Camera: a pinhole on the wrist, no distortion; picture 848 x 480 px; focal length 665.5 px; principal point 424.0 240.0 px. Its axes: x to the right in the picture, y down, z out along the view. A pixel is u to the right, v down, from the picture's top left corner.
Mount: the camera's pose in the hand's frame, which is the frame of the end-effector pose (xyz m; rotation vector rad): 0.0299 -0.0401 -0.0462 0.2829 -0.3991 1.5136
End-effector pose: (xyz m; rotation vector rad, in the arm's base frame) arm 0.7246 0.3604 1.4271 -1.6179 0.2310 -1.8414
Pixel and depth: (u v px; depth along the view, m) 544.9 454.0 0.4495
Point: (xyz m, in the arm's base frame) 1.0315 0.6710 1.4698
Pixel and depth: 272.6 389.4 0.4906
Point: 0.9217 0.7899 1.5883
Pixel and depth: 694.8 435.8 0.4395
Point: 1.0952 0.6008 1.4417
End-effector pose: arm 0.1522 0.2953 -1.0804 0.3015 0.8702 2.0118
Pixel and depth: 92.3 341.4 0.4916
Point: 0.6491 0.5226 -1.1783
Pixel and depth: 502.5 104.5 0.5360
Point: 0.4761 0.6680 -0.8959
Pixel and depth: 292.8 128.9 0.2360
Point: 0.3185 0.4699 -1.1027
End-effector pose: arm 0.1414 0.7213 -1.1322 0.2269 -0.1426 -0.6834
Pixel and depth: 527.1 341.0 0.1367
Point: 0.0759 0.6501 -1.0699
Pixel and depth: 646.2 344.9 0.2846
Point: 0.0194 0.6503 -0.9127
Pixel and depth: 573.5 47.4 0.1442
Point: 0.1227 0.6112 -1.0503
